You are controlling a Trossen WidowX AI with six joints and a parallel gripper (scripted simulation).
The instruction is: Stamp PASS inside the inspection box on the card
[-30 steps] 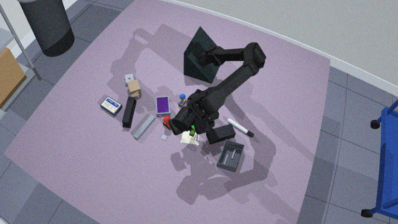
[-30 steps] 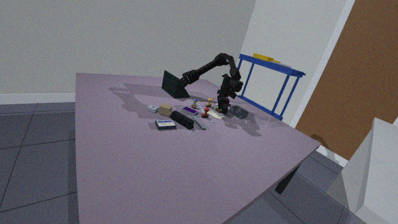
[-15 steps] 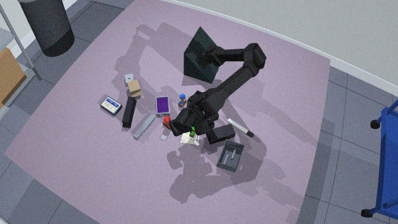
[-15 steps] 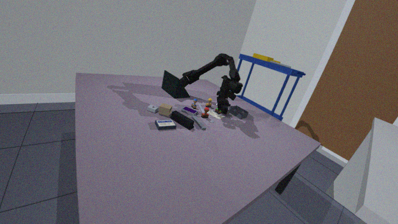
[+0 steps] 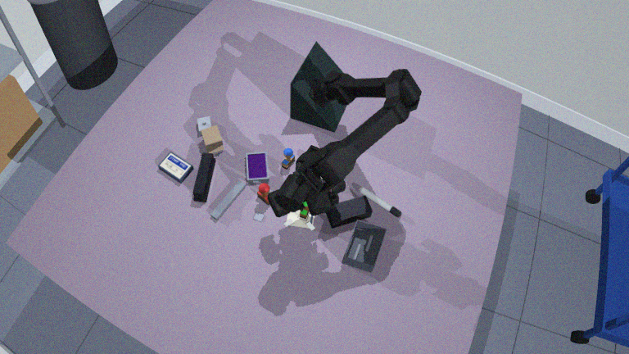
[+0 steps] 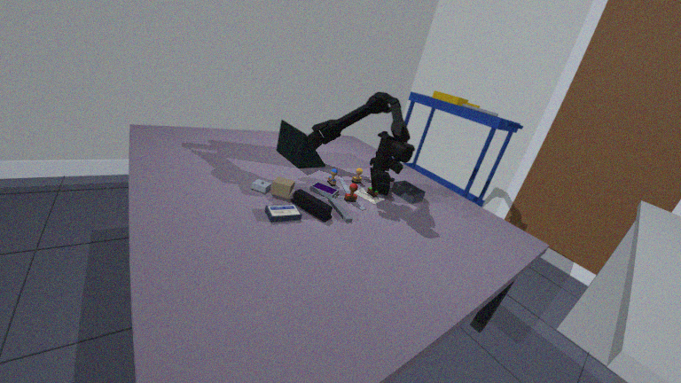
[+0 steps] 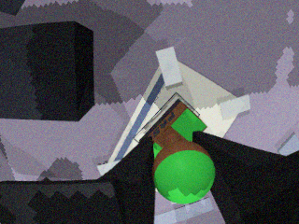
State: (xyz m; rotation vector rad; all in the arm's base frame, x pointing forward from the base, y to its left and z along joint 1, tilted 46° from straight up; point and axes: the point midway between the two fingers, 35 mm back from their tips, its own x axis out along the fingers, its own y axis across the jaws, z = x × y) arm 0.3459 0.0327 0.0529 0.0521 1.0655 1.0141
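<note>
Now: the white card 30 mm below my gripper tip, 10 mm to the right of it and 10 mm behind it. The rest, counted from my gripper tip: yellow stamp 110 mm behind, 40 mm to the left, 10 mm below; red stamp 120 mm to the right, 10 mm below, 10 mm behind; green-knobbed stamp right at my gripper tip.
</note>
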